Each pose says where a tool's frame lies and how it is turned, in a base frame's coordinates. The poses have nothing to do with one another.
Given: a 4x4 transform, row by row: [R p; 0 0 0 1], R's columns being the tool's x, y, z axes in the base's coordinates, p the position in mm. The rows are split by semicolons.
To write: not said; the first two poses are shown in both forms.
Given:
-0.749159 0.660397 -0.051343 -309.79; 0.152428 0.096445 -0.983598 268.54; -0.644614 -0.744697 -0.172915 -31.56; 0 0 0 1
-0.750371 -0.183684 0.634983 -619.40; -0.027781 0.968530 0.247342 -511.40; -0.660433 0.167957 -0.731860 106.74; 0 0 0 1
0.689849 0.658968 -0.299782 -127.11; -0.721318 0.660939 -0.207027 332.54; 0.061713 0.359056 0.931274 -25.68; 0 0 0 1
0.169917 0.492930 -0.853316 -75.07; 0.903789 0.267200 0.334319 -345.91; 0.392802 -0.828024 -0.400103 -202.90; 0 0 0 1
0.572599 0.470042 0.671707 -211.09; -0.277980 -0.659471 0.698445 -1.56; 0.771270 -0.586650 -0.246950 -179.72; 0 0 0 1
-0.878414 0.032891 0.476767 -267.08; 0.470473 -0.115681 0.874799 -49.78; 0.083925 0.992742 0.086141 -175.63; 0 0 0 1
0.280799 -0.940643 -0.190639 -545.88; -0.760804 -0.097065 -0.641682 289.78; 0.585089 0.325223 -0.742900 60.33; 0 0 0 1
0.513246 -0.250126 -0.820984 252.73; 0.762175 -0.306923 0.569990 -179.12; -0.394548 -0.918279 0.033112 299.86; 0 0 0 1
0.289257 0.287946 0.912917 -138.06; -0.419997 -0.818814 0.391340 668.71; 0.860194 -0.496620 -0.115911 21.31; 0 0 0 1
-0.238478 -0.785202 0.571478 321.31; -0.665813 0.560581 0.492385 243.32; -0.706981 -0.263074 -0.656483 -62.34; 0 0 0 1
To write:
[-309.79 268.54 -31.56 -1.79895 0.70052 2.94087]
[-619.40 -511.40 106.74 2.91600 0.72140 -3.10459]
[-127.11 332.54 -25.68 0.36799 -0.06175 -0.80769]
[-75.07 -345.91 -202.90 -2.02092 -0.40368 1.38496]
[-211.09 -1.56 -179.72 -1.96923 -0.88083 -0.45196]
[-267.08 -49.78 -175.63 1.48424 -0.08402 2.64988]
[-545.88 289.78 60.33 2.72895 -0.62499 -1.21722]
[252.73 -179.12 299.86 -1.53475 0.40558 0.97815]
[-138.06 668.71 21.31 -1.80009 -1.03565 -0.96769]
[321.31 243.32 -62.34 -2.76045 0.78522 -1.91474]

